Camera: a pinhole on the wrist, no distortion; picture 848 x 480 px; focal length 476.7 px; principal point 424.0 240.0 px. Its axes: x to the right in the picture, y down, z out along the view. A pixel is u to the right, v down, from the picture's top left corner.
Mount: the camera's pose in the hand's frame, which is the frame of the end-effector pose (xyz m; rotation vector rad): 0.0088 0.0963 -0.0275 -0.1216 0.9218 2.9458
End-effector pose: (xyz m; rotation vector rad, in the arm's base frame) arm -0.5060 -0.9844 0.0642 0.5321 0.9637 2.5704
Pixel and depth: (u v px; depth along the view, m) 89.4 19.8 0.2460
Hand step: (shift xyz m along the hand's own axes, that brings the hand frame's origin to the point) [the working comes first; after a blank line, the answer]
In the camera's frame: -0.1727 -0.1136 0.2460

0.1745 0.3254 0.1252
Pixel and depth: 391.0 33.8 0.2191
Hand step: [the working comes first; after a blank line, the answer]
In the camera's frame: -0.0152 -0.0948 0.2191

0.0179 0.2987 0.0996
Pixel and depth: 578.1 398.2 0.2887
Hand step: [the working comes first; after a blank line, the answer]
In the camera's frame: 0.0933 0.0958 0.2887

-0.1083 0.1850 0.2548
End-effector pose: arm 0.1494 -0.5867 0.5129 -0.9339 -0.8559 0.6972
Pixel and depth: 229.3 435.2 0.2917
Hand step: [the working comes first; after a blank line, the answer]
In the camera's frame: -0.1191 0.1194 0.2917

0.1013 0.1616 0.2899
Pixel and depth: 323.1 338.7 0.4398
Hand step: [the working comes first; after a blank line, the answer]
In the camera's frame: -0.0931 0.0911 0.4398

0.0687 0.2701 0.3927
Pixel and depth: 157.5 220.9 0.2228
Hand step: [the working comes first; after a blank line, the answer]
In the camera's frame: -0.1246 -0.0089 0.2228

0.1202 0.2275 0.1612
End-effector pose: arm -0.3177 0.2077 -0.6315 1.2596 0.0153 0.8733
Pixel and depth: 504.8 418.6 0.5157
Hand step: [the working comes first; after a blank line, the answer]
In the camera's frame: 0.0874 0.1932 0.5157

-0.1230 0.2344 0.4964
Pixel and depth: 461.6 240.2 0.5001
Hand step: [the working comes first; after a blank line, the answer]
In the camera's frame: 0.0394 0.0002 0.5001

-0.0602 0.3826 0.3786
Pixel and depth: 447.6 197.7 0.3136
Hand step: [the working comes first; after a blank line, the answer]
In the camera's frame: 0.0155 -0.0278 0.3136

-0.0232 0.2986 0.2121
